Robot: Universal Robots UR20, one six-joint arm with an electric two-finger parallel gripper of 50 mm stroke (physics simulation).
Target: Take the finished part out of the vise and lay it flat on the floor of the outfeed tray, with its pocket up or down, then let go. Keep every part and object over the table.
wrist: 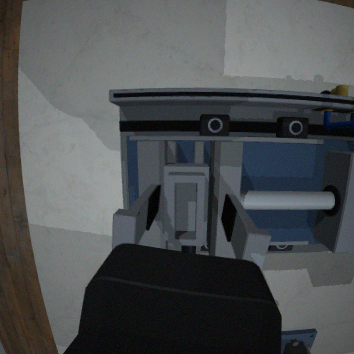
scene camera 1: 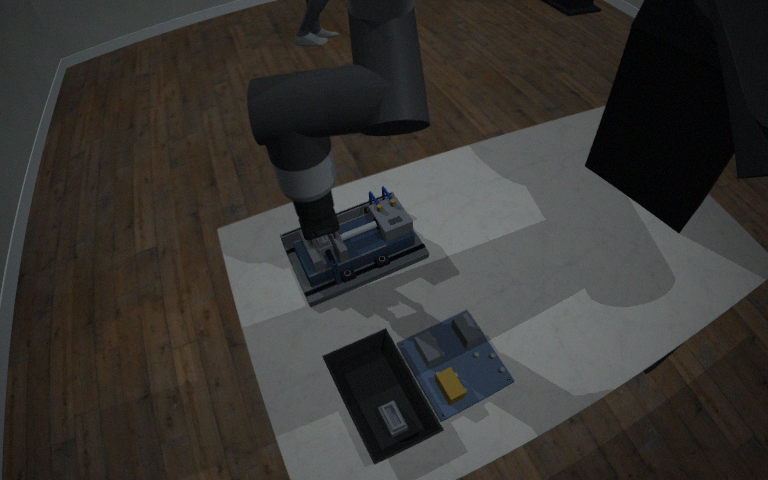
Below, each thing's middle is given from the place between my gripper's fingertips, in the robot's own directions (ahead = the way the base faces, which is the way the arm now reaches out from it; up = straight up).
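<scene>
There is the blue plate (scene camera 1: 480, 376), and taking it from my hand, I find it 90 mm below, 140 mm behind and 350 mm to the left.
</scene>
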